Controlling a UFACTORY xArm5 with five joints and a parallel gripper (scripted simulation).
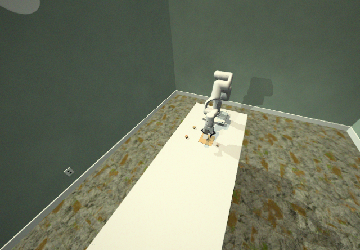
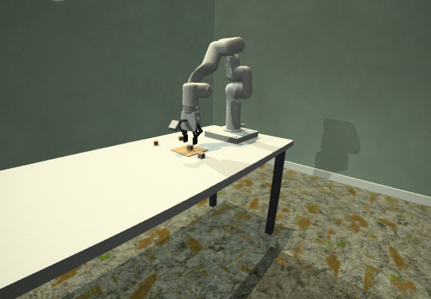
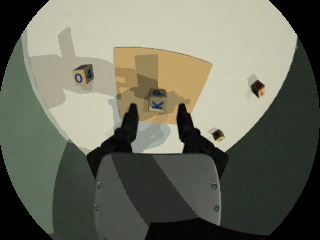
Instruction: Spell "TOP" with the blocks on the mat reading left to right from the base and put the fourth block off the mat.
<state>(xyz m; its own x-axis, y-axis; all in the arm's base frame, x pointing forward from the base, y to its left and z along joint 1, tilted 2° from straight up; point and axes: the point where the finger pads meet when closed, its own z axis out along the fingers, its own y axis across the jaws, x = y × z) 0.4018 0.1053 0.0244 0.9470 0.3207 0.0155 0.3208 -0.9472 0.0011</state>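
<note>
My gripper is now 50 mm above the tan mat and 10 mm short of it.
</note>
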